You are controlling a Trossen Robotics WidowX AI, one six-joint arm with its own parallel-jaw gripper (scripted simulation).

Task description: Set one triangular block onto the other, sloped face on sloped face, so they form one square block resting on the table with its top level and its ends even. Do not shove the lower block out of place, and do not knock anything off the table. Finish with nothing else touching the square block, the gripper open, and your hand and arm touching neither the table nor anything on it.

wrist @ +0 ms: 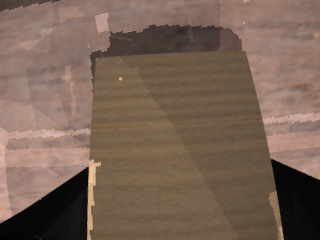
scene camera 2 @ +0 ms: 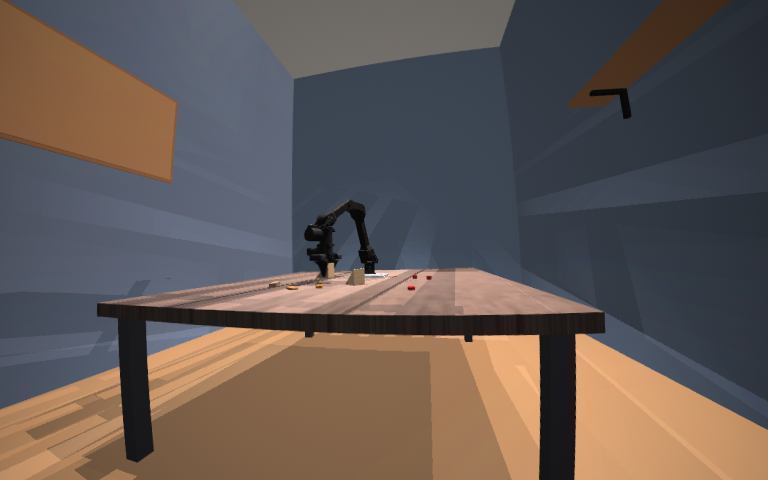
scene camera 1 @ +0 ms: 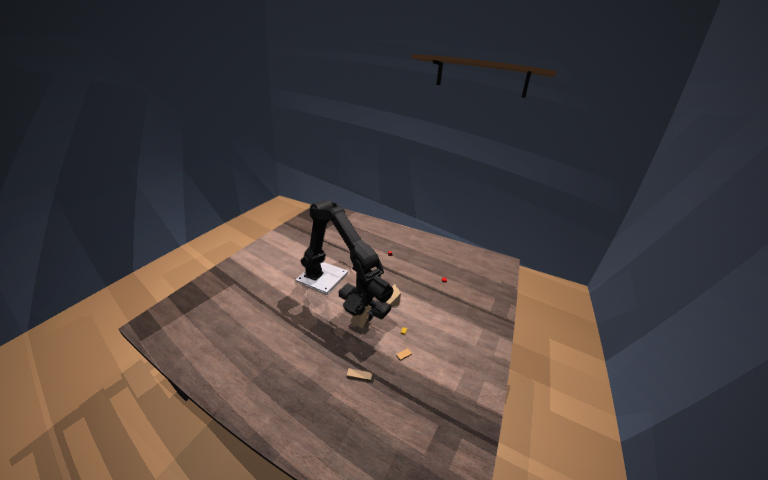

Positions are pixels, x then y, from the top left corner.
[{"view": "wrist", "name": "gripper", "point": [176, 167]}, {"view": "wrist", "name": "tan triangular block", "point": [177, 138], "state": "held by the gripper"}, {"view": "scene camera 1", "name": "gripper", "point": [363, 316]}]
